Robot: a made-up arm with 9 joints. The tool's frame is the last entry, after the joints. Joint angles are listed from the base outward. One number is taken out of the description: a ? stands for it. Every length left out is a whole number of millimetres.
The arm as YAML. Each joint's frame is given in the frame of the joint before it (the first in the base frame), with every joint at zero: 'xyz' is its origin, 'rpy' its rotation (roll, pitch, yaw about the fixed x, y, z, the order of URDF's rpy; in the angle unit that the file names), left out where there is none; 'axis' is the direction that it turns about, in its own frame. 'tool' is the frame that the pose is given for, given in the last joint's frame.
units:
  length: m
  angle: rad
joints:
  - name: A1
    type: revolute
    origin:
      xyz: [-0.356, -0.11, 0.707]
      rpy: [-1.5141, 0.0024, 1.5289]
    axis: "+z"
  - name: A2
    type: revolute
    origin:
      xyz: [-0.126, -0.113, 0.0]
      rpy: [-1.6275, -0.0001, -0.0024]
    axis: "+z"
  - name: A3
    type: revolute
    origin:
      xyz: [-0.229, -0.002, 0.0]
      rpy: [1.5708, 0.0, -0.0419]
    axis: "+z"
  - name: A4
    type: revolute
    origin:
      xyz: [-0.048, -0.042, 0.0]
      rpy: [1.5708, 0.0, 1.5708]
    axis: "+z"
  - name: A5
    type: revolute
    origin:
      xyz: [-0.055, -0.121, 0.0]
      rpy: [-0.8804, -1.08, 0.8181]
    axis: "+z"
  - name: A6
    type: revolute
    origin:
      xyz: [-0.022, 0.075, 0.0]
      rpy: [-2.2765, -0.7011, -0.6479]
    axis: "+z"
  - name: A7
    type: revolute
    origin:
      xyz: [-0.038, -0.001, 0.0]
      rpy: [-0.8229, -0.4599, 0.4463]
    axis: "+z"
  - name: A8
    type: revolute
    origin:
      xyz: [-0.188, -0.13, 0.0]
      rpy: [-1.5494, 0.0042, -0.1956]
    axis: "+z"
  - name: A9
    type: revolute
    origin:
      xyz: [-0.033, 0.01, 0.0]
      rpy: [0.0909, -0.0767, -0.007]
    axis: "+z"
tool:
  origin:
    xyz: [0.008, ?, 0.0]
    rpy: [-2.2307, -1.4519, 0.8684]
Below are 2 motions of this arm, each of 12 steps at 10 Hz.
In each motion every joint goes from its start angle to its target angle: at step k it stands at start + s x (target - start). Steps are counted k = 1, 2, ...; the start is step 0. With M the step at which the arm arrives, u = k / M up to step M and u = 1 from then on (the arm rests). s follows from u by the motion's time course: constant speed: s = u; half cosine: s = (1 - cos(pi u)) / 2; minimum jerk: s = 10 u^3 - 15 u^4 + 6 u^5.
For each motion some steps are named. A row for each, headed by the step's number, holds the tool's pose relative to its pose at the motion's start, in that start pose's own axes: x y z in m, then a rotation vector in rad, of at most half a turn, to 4 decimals.
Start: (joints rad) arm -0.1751 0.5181 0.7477 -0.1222 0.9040 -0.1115 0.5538 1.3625 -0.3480
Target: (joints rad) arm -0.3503 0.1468 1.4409 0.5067 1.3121 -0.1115 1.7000 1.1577 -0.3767
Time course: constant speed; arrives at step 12
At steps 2, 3, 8, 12:
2: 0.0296 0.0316 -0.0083 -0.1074 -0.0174 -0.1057
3: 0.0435 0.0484 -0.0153 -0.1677 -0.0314 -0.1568
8: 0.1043 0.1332 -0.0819 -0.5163 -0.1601 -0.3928
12: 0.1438 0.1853 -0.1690 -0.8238 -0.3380 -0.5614

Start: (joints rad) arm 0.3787 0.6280 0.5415 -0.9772 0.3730 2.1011 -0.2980 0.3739 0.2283
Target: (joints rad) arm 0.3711 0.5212 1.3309 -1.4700 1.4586 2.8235 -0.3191 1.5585 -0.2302
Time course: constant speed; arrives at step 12
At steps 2, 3, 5, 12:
2: -0.0428 -0.0001 -0.0227 0.0913 -0.2563 0.0367
3: -0.0622 -0.0006 -0.0394 0.1437 -0.3873 0.0609
5: -0.0937 -0.0016 -0.0825 0.2611 -0.6538 0.1234
12: -0.0811 0.0205 -0.2675 0.7635 -1.6040 0.5360

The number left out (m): 0.023
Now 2 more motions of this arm.
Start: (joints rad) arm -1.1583 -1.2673 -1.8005 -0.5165 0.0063 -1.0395 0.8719 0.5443 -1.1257
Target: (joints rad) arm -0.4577 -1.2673 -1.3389 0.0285 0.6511 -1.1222 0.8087 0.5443 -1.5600
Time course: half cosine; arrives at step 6
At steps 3, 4, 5, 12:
3: 0.0562 0.0356 0.0820 -0.5843 0.3985 0.2135
4: 0.0884 0.0713 0.1080 -0.8030 0.6530 0.2607
5: 0.1119 0.0987 0.1182 -0.9182 0.8557 0.2699
12: 0.1201 0.1084 0.1202 -0.9496 0.9319 0.2677

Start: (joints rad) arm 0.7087 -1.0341 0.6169 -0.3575 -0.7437 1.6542 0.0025 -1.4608 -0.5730
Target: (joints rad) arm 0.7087 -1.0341 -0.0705 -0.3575 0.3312 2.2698 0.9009 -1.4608 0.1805
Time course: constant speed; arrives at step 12
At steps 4, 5, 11, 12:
4: 0.0201 -0.0502 0.0440 -0.0006 0.2098 -0.1104
5: 0.0264 -0.0554 0.0596 0.0147 0.2568 -0.1639
11: 0.0761 -0.0365 0.1719 0.2645 0.4474 -0.6193
12: 0.0861 -0.0283 0.1929 0.3329 0.4641 -0.7065

